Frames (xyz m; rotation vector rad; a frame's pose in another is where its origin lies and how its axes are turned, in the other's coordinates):
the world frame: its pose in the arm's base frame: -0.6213 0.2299 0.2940 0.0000 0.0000 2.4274
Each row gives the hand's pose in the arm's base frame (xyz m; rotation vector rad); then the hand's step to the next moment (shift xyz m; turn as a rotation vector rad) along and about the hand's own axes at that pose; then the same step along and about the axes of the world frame.
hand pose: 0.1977 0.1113 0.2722 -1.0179 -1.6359 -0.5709
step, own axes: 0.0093 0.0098 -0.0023 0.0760 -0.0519 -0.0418
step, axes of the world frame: -0.0026 -0.0107 0.0082 -0.0031 0.0434 0.0912
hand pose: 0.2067 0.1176 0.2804 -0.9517 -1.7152 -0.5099
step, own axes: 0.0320 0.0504 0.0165 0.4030 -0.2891 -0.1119
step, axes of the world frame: 0.0146 -0.0574 0.0182 0.0880 0.2256 0.4471
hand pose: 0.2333 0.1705 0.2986 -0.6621 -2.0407 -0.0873
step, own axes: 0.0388 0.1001 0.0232 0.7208 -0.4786 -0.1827
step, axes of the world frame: 0.0597 -0.0922 -0.0008 0.1785 0.3710 0.7826
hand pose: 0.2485 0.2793 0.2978 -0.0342 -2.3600 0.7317
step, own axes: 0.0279 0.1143 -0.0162 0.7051 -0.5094 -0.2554
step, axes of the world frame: 0.0952 -0.0633 -0.0321 0.1370 0.3260 0.8348
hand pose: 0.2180 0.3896 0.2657 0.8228 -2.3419 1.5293
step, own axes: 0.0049 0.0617 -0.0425 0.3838 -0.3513 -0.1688
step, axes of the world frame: 0.0689 -0.0129 -0.0268 0.0484 0.1488 0.5241
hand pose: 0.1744 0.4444 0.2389 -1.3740 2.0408 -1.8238
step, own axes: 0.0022 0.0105 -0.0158 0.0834 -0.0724 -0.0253
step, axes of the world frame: 0.0185 0.0036 -0.0031 0.0012 0.0362 0.1073
